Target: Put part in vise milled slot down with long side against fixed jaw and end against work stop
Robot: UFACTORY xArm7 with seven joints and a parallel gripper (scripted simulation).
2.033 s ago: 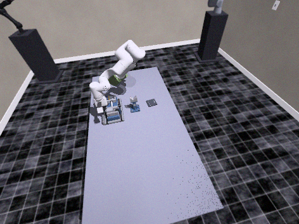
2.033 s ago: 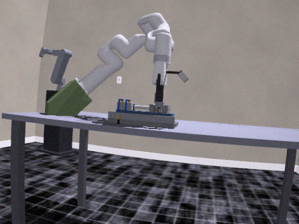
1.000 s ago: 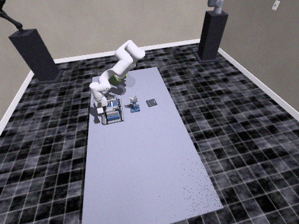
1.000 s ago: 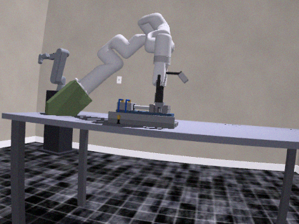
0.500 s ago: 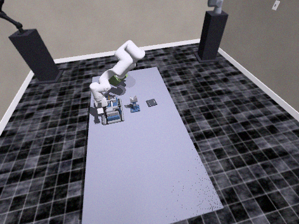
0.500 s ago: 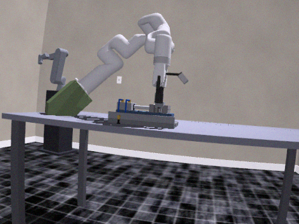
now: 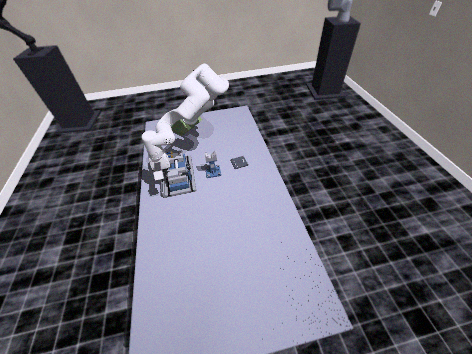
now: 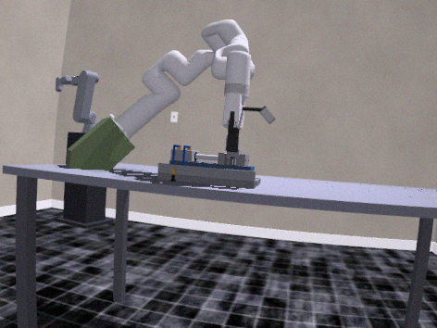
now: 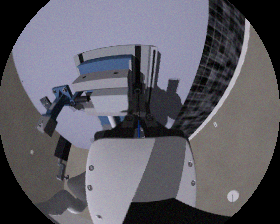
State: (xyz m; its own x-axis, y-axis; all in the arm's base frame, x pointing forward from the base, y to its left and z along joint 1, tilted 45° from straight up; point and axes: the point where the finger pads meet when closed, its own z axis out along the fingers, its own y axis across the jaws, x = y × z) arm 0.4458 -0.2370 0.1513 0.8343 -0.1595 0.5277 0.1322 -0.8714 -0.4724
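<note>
Now: the part 5 cm to the left of my hand, 3 cm below it and 1 cm behind it. Also, from my hand: air cylinder 17 cm behind, 4 cm to the left, 4 cm below; then blue vise bed 8 cm below, 8 cm behind, 5 cm to the left.
</note>
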